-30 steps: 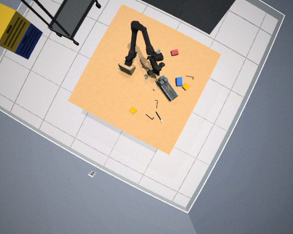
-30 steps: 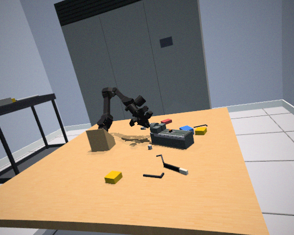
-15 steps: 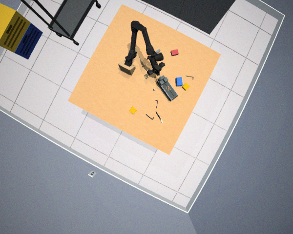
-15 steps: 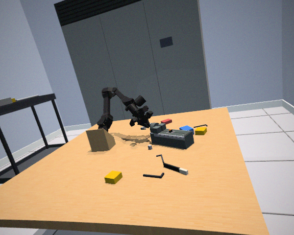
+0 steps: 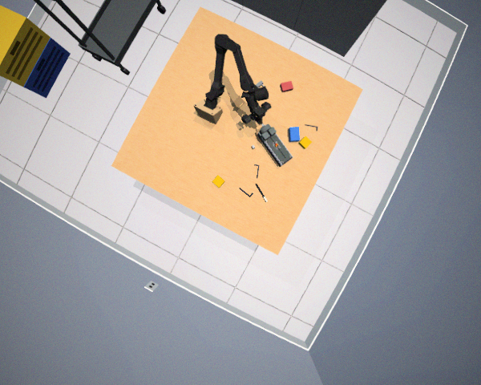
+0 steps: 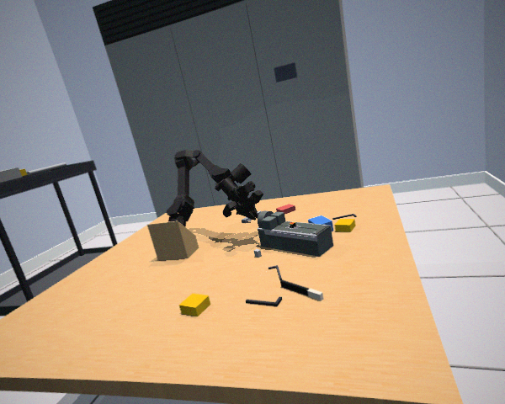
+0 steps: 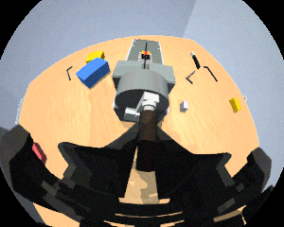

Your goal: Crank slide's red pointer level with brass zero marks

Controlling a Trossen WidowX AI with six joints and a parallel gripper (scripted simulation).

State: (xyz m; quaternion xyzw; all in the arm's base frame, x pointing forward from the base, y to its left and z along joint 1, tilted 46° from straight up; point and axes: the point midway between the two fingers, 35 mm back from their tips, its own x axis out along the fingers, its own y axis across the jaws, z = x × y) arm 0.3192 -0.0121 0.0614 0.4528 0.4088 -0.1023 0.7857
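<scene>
The dark crank handle lies 20 mm above my gripper tip, 10 mm to the left of it and 10 mm behind it. From my gripper tip the other things lie so: small grey cube: 130 mm to the right, 80 mm below, 10 mm ahead; then blue block: 230 mm ahead, 80 mm below, 50 mm to the left; then red pointer: 140 mm ahead, 80 mm to the right, 10 mm below.
</scene>
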